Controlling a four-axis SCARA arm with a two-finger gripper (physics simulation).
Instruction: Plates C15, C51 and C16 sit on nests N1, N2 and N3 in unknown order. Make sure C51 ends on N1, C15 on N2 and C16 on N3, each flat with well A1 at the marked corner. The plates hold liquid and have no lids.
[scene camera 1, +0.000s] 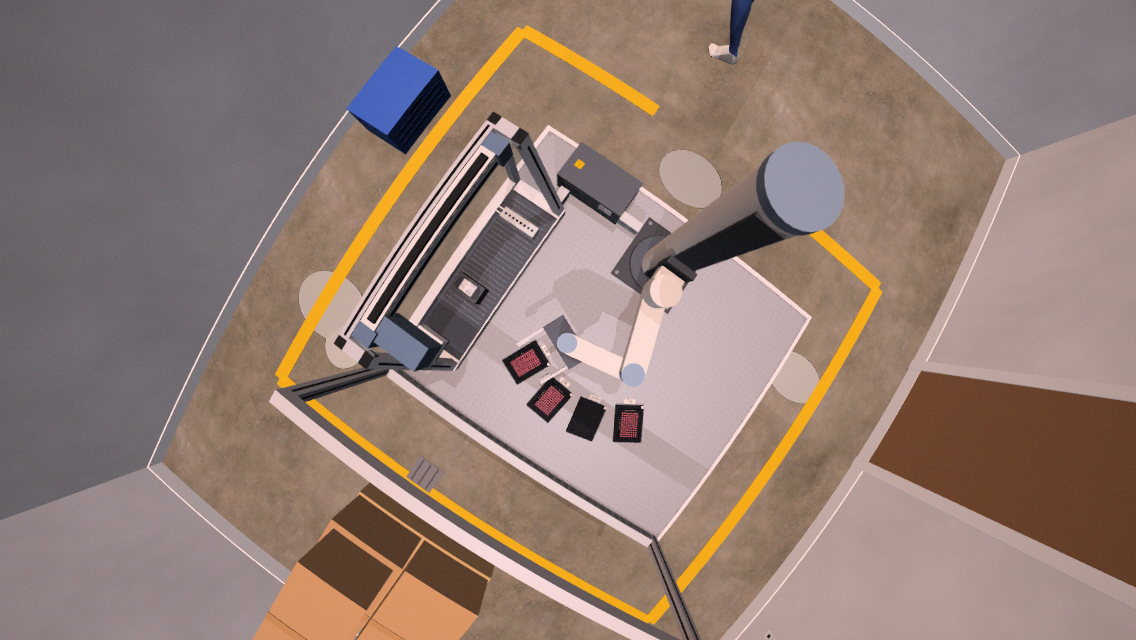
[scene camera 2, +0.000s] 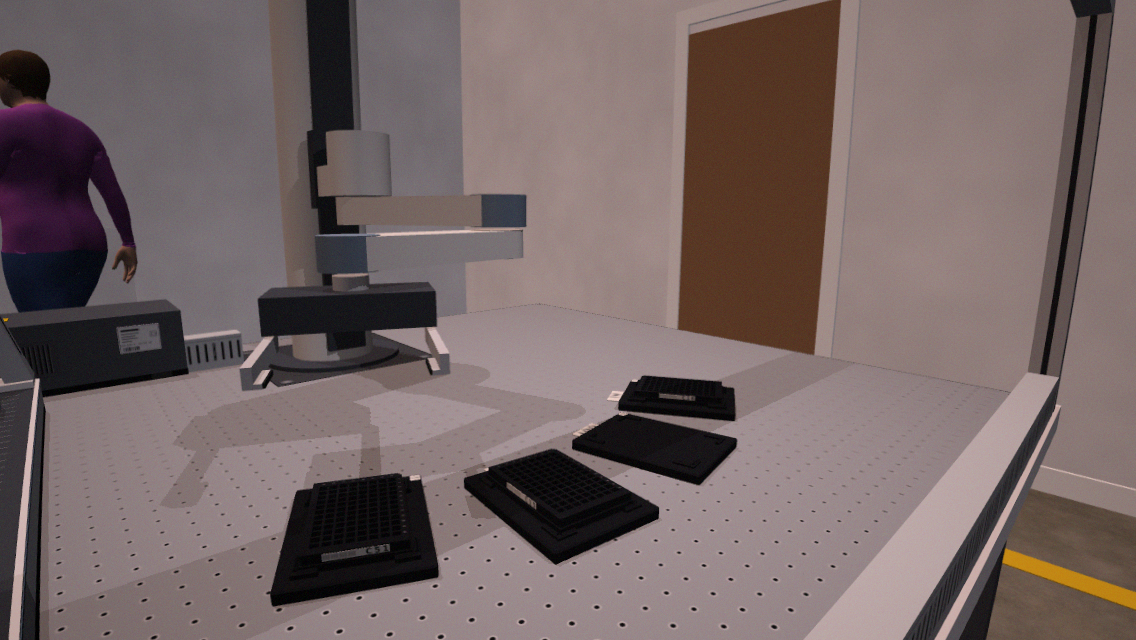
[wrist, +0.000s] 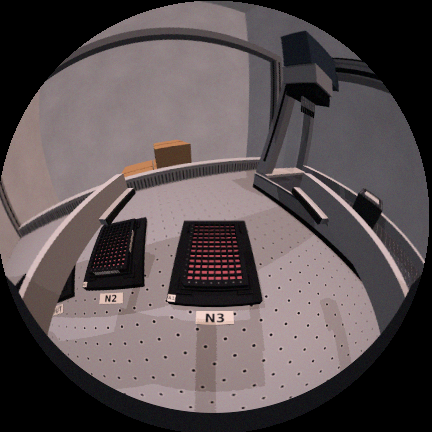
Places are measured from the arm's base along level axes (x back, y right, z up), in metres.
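Pixels of known places: gripper, fingertip midpoint: (scene camera 1: 529, 363) (scene camera 2: 349, 371) (wrist: 213, 177); arm's base, link origin: (scene camera 2: 334, 361).
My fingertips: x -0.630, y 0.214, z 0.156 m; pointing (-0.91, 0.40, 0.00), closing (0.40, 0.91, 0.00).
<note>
For each thing: its middle in the pictures, then the offset to it from my fingertips. "pt": a spot on its surface instead. Level surfaces: height alone.
- Plate C51, body centre: (scene camera 2: 357, 516) (wrist: 214, 249) (scene camera 1: 525, 362) dx -0.027, dy +0.014, dz -0.124 m
- second plate, body centre: (scene camera 2: 556, 485) (wrist: 112, 244) (scene camera 1: 549, 400) dx -0.100, dy -0.156, dz -0.124 m
- nest N2, body centre: (scene camera 2: 556, 496) (wrist: 115, 248) (scene camera 1: 549, 399) dx -0.100, dy -0.156, dz -0.135 m
- third plate, body centre: (scene camera 2: 679, 390) (scene camera 1: 628, 424) dx +0.000, dy -0.493, dz -0.124 m
- farthest nest, body centre: (scene camera 2: 678, 396) (scene camera 1: 628, 424) dx +0.000, dy -0.493, dz -0.134 m
- nest tagged OUT, body centre: (scene camera 2: 655, 442) (scene camera 1: 586, 419) dx -0.083, dy -0.332, dz -0.135 m
- slotted deck, surface height: dz -0.094 m
- dark box, surface spot: (scene camera 2: 95, 341) pt dx +0.665, dy +0.162, dz -0.065 m
Plate C51 (scene camera 1: 525, 362) (scene camera 2: 361, 504) (wrist: 215, 250) looks flat on nest N3 (scene camera 2: 287, 568) (wrist: 177, 280); its label reads in scene camera 2. A second plate (scene camera 1: 549, 399) (scene camera 2: 556, 480) (wrist: 111, 250) sits on nest N2 (wrist: 138, 267), label unreadable. A third plate (scene camera 1: 628, 422) (scene camera 2: 679, 387) sits on the farthest nest (scene camera 2: 675, 410); label and nest tag are unreadable. The nest tagged OUT (scene camera 1: 585, 418) (scene camera 2: 655, 445) holds no plate. My gripper (scene camera 1: 531, 359) (scene camera 2: 347, 370) (wrist: 213, 177) is wide open and empty, raised on N3's arm side and facing N3. The plates' A1 corners cannot be told.
A gantry machine (scene camera 1: 429, 238) with a slotted deck (scene camera 1: 484, 274) stands beside N3. A dark box (scene camera 1: 600, 181) (scene camera 2: 95, 341) is near the arm's base. A raised rail (scene camera 2: 953, 508) runs along the table edge beyond the nests. A person (scene camera 2: 51, 182) stands behind the table.
</note>
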